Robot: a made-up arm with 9 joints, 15 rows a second.
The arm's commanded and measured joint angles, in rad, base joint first. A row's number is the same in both.
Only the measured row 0 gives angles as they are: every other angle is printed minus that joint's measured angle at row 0.
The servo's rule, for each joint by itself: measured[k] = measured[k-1] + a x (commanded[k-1-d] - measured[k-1]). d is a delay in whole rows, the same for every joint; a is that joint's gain. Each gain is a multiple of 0.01, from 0.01 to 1. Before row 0 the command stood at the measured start. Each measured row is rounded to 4 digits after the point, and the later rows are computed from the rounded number. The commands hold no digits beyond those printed.
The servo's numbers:
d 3
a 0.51 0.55 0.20 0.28 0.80 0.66 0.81 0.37 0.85
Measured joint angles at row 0:
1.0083 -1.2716 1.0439 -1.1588 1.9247 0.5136 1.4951 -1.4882 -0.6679
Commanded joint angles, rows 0 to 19:
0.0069 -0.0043 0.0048 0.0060 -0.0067 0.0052 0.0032 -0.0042 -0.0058
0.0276 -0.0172 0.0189 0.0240 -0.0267 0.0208 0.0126 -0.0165 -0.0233
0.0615 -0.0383 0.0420 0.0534 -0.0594 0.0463 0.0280 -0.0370 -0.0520
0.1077 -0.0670 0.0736 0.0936 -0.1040 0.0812 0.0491 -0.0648 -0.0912
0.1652 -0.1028 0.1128 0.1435 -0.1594 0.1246 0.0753 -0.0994 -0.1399
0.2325 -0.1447 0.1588 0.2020 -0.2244 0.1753 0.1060 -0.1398 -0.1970
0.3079 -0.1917 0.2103 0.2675 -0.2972 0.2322 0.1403 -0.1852 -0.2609
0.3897 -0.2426 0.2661 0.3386 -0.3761 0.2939 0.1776 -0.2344 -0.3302
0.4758 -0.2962 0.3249 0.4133 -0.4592 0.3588 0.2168 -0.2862 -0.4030
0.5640 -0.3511 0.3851 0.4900 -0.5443 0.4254 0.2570 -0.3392 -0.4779
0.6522 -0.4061 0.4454 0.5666 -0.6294 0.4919 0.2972 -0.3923 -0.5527
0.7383 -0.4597 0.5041 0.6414 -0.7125 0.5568 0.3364 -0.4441 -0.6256
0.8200 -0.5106 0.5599 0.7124 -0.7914 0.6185 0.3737 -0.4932 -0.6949
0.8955 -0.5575 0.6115 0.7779 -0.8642 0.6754 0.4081 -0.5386 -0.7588
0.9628 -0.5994 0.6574 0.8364 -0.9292 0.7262 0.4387 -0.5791 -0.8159
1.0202 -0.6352 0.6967 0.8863 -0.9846 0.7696 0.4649 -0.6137 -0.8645
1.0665 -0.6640 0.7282 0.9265 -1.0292 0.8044 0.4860 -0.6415 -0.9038
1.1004 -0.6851 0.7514 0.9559 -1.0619 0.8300 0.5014 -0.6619 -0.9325
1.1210 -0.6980 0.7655 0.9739 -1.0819 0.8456 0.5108 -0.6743 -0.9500
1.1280 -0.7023 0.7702 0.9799 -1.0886 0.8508 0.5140 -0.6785 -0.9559
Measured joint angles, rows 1 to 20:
0.0000 0.0000 0.0000 0.0000 0.0000 0.0000 0.0000 0.0000 0.0000
0.0000 0.0000 0.0000 0.0000 0.0000 0.0000 0.0000 0.0000 0.0000
0.0000 0.0000 0.0000 0.0000 0.0000 0.0000 0.0000 0.0000 0.0000
0.0035 -0.0024 0.0010 0.0017 -0.0054 0.0034 0.0026 -0.0016 -0.0049
0.0158 -0.0105 0.0046 0.0079 -0.0224 0.0149 0.0107 -0.0071 -0.0205
0.0391 -0.0258 0.0121 0.0206 -0.0520 0.0356 0.0247 -0.0182 -0.0473
0.0741 -0.0485 0.0244 0.0410 -0.0936 0.0657 0.0445 -0.0354 -0.0846
0.1206 -0.0784 0.0421 0.0697 -0.1462 0.1046 0.0694 -0.0591 -0.1316
0.1777 -0.1149 0.0654 0.1067 -0.2088 0.1513 0.0990 -0.0890 -0.1872
0.2441 -0.1571 0.0944 0.1517 -0.2795 0.2047 0.1325 -0.1246 -0.2498
0.3184 -0.2041 0.1287 0.2040 -0.3568 0.2636 0.1690 -0.1652 -0.3181
0.3987 -0.2548 0.1679 0.2626 -0.4387 0.3264 0.2077 -0.2100 -0.3903
0.4830 -0.3078 0.2113 0.3263 -0.5232 0.3917 0.2476 -0.2578 -0.4648
0.5693 -0.3619 0.2581 0.3936 -0.6082 0.4578 0.2878 -0.3076 -0.5395
0.6555 -0.4157 0.3073 0.4630 -0.6916 0.5231 0.3272 -0.3581 -0.6127
0.7394 -0.4679 0.3578 0.5328 -0.7714 0.5861 0.3649 -0.4081 -0.6826
0.8190 -0.5172 0.4085 0.6014 -0.8456 0.6450 0.3999 -0.4564 -0.7474
0.8923 -0.5624 0.4583 0.6672 -0.9125 0.6986 0.4313 -0.5018 -0.8056
0.9575 -0.6024 0.5060 0.7285 -0.9702 0.7455 0.4585 -0.5432 -0.8557
1.0131 -0.6363 0.5504 0.7839 -1.0174 0.7844 0.4808 -0.5796 -0.8966

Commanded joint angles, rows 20 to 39:
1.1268 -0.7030 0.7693 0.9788 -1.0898 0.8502 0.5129 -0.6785 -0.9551
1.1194 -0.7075 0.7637 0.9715 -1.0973 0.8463 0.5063 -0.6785 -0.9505
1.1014 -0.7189 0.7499 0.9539 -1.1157 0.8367 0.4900 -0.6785 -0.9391
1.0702 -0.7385 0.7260 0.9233 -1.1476 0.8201 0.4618 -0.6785 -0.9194
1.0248 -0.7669 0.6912 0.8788 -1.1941 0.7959 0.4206 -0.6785 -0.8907
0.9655 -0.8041 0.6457 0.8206 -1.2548 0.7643 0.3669 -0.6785 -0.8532
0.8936 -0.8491 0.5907 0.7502 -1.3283 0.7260 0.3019 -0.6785 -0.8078
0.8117 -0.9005 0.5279 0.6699 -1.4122 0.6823 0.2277 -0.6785 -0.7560
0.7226 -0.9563 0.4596 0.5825 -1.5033 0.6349 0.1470 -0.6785 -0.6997
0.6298 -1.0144 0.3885 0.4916 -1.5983 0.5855 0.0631 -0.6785 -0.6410
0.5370 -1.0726 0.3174 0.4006 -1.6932 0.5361 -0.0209 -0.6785 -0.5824
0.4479 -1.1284 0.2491 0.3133 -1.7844 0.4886 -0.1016 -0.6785 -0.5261
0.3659 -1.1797 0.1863 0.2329 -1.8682 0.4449 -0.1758 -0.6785 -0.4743
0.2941 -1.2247 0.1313 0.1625 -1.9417 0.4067 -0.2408 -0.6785 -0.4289
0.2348 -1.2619 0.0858 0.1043 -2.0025 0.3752 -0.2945 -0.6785 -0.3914
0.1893 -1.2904 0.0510 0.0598 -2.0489 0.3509 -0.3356 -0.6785 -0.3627
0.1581 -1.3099 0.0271 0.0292 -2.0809 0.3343 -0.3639 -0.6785 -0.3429
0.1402 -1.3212 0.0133 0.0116 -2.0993 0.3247 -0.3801 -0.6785 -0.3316
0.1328 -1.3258 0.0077 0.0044 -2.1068 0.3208 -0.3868 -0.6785 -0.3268
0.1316 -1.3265 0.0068 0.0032 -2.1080 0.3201 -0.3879 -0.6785 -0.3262
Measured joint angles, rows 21 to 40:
1.0576 -0.6631 0.5906 0.8321 -1.0530 0.8145 0.4975 -0.6101 -0.9271
1.0899 -0.6823 0.6256 0.8718 -1.0761 0.8350 0.5083 -0.6339 -0.9466
1.1093 -0.6933 0.6545 0.9021 -1.0861 0.8454 0.5129 -0.6504 -0.9545
1.1182 -0.6986 0.6775 0.9236 -1.0891 0.8486 0.5129 -0.6608 -0.9550
1.1188 -0.7035 0.6947 0.9370 -1.0957 0.8471 0.5076 -0.6673 -0.9512
1.1099 -0.7120 0.7057 0.9417 -1.1117 0.8402 0.4933 -0.6714 -0.9409
1.0897 -0.7266 0.7098 0.9365 -1.1404 0.8269 0.4678 -0.6740 -0.9226
1.0566 -0.7488 0.7061 0.9203 -1.1834 0.8064 0.4296 -0.6757 -0.8955
1.0101 -0.7792 0.6940 0.8924 -1.2405 0.7786 0.3788 -0.6767 -0.8595
0.9507 -0.8176 0.6733 0.8526 -1.3107 0.7439 0.3165 -0.6774 -0.8156
0.8798 -0.8632 0.6442 0.8014 -1.3919 0.7032 0.2446 -0.6778 -0.7649
0.7996 -0.9144 0.6073 0.7401 -1.4810 0.6581 0.1655 -0.6781 -0.7095
0.7130 -0.9694 0.5635 0.6705 -1.5748 0.6102 0.0826 -0.6782 -0.6513
0.6232 -1.0262 0.5143 0.5949 -1.6695 0.5613 -0.0012 -0.6783 -0.5927
0.5338 -1.0824 0.4613 0.5161 -1.7614 0.5133 -0.0825 -0.6784 -0.5361
0.4482 -1.1359 0.4063 0.4368 -1.8468 0.4682 -0.1581 -0.6784 -0.4836
0.3696 -1.1847 0.3513 0.3600 -1.9227 0.4276 -0.2251 -0.6784 -0.4371
0.3009 -1.2272 0.2982 0.2884 -1.9865 0.3930 -0.2813 -0.6784 -0.3983
0.2440 -1.2620 0.2488 0.2244 -2.0364 0.3652 -0.3253 -0.6784 -0.3680
0.2002 -1.2883 0.2045 0.1697 -2.0720 0.3448 -0.3566 -0.6784 -0.3467

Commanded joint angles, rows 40 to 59:
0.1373 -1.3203 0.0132 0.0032 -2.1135 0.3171 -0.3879 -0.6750 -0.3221
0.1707 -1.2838 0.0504 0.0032 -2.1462 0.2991 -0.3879 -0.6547 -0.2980
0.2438 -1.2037 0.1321 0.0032 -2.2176 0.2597 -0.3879 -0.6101 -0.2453
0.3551 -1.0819 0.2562 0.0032 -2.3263 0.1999 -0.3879 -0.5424 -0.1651
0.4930 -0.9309 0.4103 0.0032 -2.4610 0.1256 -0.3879 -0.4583 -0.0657
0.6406 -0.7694 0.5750 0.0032 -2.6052 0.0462 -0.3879 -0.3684 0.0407
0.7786 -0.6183 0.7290 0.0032 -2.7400 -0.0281 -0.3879 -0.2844 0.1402
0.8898 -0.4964 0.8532 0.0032 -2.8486 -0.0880 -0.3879 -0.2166 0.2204
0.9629 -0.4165 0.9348 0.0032 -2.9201 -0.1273 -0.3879 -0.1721 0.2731
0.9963 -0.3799 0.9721 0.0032 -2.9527 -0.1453 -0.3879 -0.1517 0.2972
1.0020 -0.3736 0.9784 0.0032 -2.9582 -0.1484 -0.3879 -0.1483 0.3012
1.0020 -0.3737 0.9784 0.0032 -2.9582 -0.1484 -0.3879 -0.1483 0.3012
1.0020 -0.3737 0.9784 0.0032 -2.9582 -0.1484 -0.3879 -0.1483 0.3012
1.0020 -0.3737 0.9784 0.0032 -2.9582 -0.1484 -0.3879 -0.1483 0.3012
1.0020 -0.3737 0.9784 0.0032 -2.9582 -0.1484 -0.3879 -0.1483 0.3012
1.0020 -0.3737 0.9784 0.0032 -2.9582 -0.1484 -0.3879 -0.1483 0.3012
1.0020 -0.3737 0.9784 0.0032 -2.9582 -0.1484 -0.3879 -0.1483 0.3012
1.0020 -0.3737 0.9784 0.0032 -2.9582 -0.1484 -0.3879 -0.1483 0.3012
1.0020 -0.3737 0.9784 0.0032 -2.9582 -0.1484 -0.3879 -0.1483 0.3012
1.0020 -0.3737 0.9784 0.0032 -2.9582 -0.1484 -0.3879 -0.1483 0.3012
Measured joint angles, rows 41 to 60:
0.1696 -1.3064 0.1663 0.1254 -2.0938 0.3315 -0.3756 -0.6784 -0.3339
0.1508 -1.3171 0.1346 0.0915 -2.1042 0.3244 -0.3847 -0.6784 -0.3279
0.1410 -1.3223 0.1090 0.0668 -2.1072 0.3216 -0.3873 -0.6784 -0.3265
0.1391 -1.3212 0.0898 0.0490 -2.1122 0.3186 -0.3878 -0.6771 -0.3228
0.1552 -1.3006 0.0819 0.0362 -2.1394 0.3057 -0.3879 -0.6688 -0.3017
0.2004 -1.2473 0.0919 0.0270 -2.2020 0.2753 -0.3879 -0.6471 -0.2538
0.2793 -1.1563 0.1248 0.0203 -2.3014 0.2255 -0.3879 -0.6084 -0.1784
0.3883 -1.0323 0.1819 0.0155 -2.4291 0.1596 -0.3879 -0.5529 -0.0826
0.5170 -0.8877 0.2605 0.0121 -2.5700 0.0848 -0.3879 -0.4846 0.0222
0.6504 -0.7395 0.3542 0.0096 -2.7060 0.0103 -0.3879 -0.4105 0.1225
0.7725 -0.6058 0.4540 0.0078 -2.8201 -0.0546 -0.3879 -0.3388 0.2057
0.8696 -0.5017 0.5502 0.0065 -2.9001 -0.1026 -0.3879 -0.2771 0.2630
0.9342 -0.4347 0.6346 0.0056 -2.9422 -0.1308 -0.3879 -0.2307 0.2921
0.9688 -0.4011 0.7034 0.0049 -2.9550 -0.1424 -0.3879 -0.2002 0.2998
0.9857 -0.3860 0.7584 0.0044 -2.9576 -0.1464 -0.3879 -0.1810 0.3010
0.9940 -0.3792 0.8024 0.0041 -2.9581 -0.1477 -0.3879 -0.1689 0.3012
0.9981 -0.3762 0.8376 0.0038 -2.9582 -0.1482 -0.3879 -0.1613 0.3012
1.0001 -0.3748 0.8658 0.0036 -2.9582 -0.1483 -0.3879 -0.1565 0.3012
1.0011 -0.3742 0.8883 0.0035 -2.9582 -0.1484 -0.3879 -0.1535 0.3012
1.0016 -0.3739 0.9063 0.0034 -2.9582 -0.1484 -0.3879 -0.1516 0.3012

